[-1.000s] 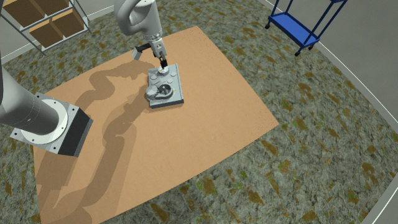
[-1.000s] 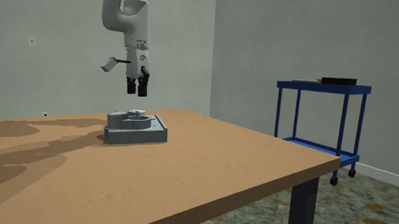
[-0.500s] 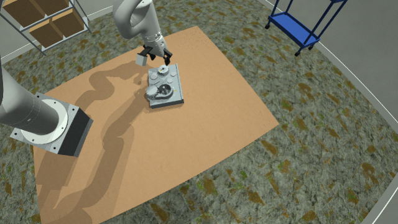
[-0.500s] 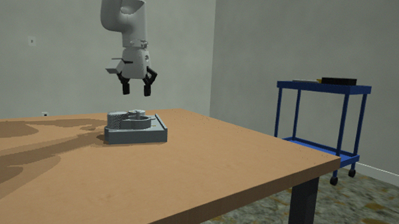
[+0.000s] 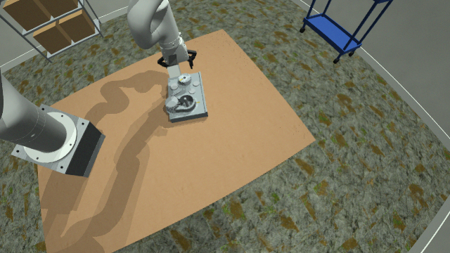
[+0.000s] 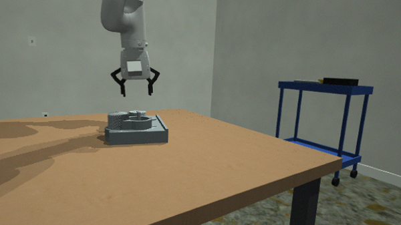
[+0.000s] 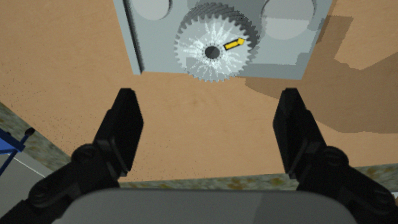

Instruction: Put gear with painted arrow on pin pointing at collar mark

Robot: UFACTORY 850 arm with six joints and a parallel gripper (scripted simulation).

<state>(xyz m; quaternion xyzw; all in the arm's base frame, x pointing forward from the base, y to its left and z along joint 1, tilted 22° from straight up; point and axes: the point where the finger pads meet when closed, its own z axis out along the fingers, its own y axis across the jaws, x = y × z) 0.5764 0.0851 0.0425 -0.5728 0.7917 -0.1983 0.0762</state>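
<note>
Now: hand 80 mm above the loose gear. Also, from my hand: grey pin: 90 mm below, 80 mm behind, 50 mm to the right.
</note>
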